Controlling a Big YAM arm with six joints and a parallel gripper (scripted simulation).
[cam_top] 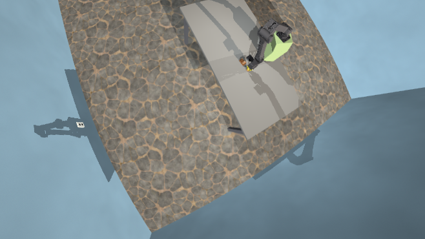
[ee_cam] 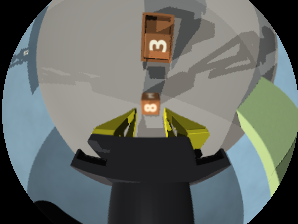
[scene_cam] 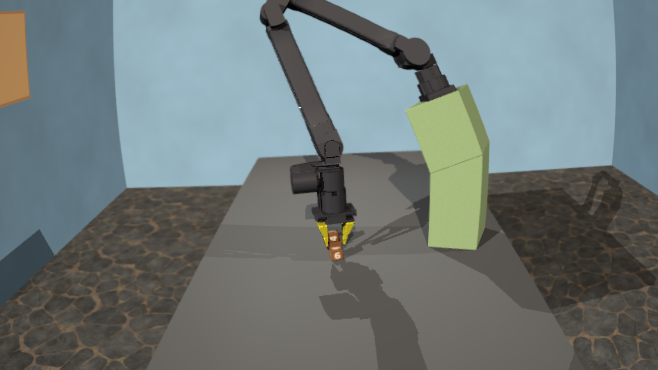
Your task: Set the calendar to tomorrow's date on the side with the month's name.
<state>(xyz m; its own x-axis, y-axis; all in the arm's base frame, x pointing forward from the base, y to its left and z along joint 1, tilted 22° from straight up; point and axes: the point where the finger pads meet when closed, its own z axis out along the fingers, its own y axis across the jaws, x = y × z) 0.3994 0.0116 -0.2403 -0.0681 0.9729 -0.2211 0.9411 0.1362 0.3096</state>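
Now: hand 3 cm above the brown number cube. From my hand the other things lie so: calendar tray (11 cm to the right, 4 cm below).
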